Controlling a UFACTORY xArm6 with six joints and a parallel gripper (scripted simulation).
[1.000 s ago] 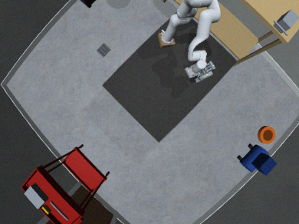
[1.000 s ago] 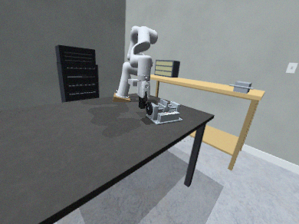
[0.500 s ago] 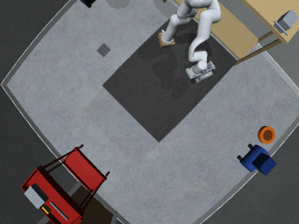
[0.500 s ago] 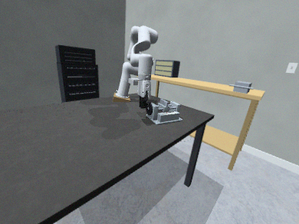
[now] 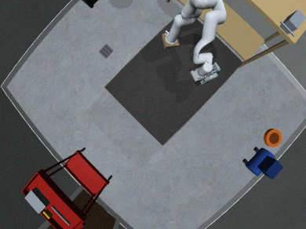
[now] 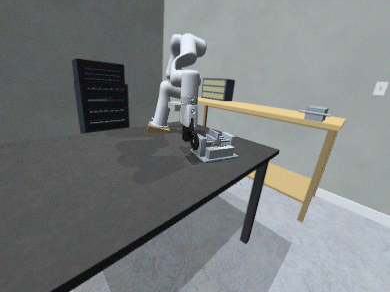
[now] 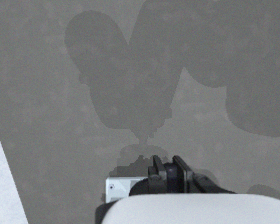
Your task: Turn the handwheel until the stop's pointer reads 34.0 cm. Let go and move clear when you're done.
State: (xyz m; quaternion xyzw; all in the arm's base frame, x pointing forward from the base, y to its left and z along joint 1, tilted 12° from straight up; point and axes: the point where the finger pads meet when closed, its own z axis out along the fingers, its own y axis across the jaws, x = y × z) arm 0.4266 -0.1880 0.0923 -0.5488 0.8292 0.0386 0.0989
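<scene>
Now: hand 10 mm to the right of the upright knob. From my hand the other things lie so: handwheel: 10 mm ahead, 20 mm to the left, 10 mm below; sliding stop: 70 mm ahead, 130 mm to the left, 10 mm below.
</scene>
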